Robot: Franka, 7 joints.
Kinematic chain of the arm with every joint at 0, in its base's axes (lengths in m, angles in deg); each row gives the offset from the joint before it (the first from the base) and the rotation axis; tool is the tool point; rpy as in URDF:
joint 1: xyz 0 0 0.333 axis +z
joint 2: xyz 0 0 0 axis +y
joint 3: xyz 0 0 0.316 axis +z
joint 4: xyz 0.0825 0 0 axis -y
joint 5: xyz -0.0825 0 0.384 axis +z
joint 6: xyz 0 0 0 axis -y
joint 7: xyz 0.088 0 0 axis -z
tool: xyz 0 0 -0.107 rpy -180 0 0
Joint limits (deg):
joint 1: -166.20..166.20
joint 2: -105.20..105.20
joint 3: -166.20..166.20
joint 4: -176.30..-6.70
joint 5: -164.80..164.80
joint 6: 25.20..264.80
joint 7: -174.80..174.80
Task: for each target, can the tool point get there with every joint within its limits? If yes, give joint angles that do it. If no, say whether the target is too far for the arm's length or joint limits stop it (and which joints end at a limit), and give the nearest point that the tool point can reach.
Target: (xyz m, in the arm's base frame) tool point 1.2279 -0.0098 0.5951
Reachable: no: too far | nearest point 0.8390 -0.0067 0.5121 | short by 0.398 m
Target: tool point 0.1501 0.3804 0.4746
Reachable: yes | joints 0.10 -67.05 67.36 -148.13 97.48 152.46 -37.65
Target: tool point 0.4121 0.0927 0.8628
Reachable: yes | joints 83.31 -30.62 -33.56 -93.83 -98.27 82.60 -45.13
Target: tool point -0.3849 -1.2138 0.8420
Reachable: no: too far | nearest point -0.2408 -0.7593 0.6514 | short by 0.513 m
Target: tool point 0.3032 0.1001 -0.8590
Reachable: no: too far | nearest point 0.2867 0.0946 -0.3604 | short by 0.499 m
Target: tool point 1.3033 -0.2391 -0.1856
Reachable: no: too far | nearest point 0.7858 -0.1442 0.0203 | short by 0.565 m
